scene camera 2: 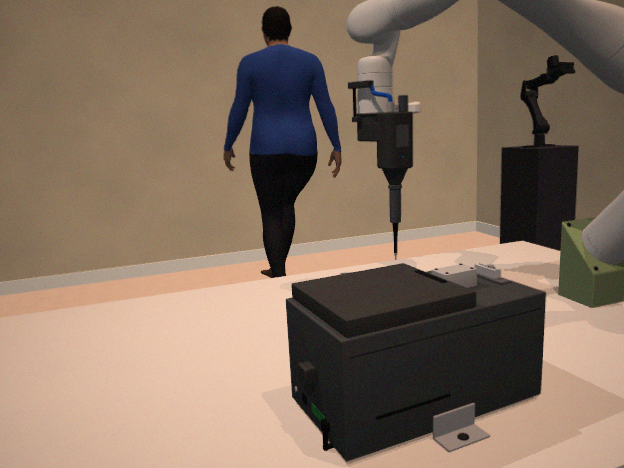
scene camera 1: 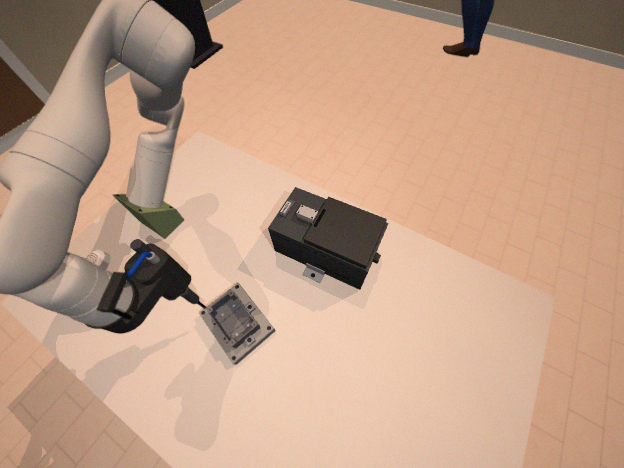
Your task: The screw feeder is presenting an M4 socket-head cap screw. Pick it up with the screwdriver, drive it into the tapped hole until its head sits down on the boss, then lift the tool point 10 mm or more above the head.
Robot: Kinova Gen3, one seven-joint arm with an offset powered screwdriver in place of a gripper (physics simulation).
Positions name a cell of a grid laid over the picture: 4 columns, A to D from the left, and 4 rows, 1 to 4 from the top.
Observation:
In view: a grey plate (scene camera 1: B3).

